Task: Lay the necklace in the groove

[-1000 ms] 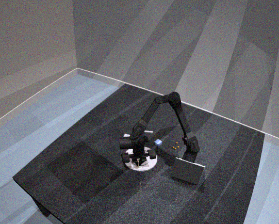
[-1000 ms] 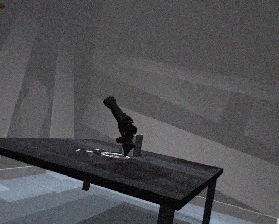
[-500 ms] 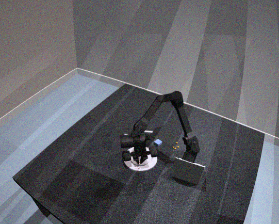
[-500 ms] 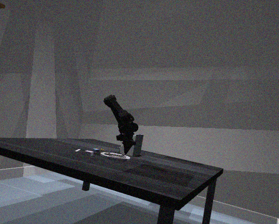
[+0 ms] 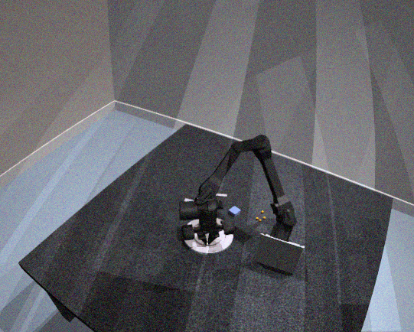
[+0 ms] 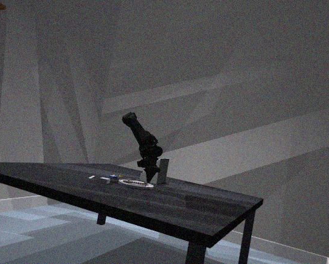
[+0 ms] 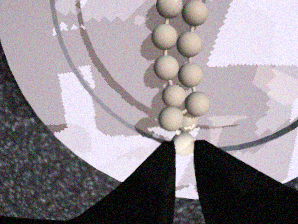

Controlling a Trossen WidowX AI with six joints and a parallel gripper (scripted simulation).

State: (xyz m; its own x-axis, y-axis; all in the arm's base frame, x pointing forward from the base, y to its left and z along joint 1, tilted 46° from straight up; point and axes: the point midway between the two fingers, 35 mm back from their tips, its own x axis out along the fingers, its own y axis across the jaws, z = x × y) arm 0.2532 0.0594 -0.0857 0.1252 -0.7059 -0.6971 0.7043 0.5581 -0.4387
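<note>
The round white bead board is 3 cm ahead of my gripper tip, 6 cm to the right of it and 2 cm below it. Round my gripper tip: small white block (20 cm ahead, 16 cm to the right, 1 cm below); small blue cube (1 cm ahead, 23 cm to the right, 2 cm below); thin white stick (15 cm ahead, 28 cm to the right, 2 cm below).
</note>
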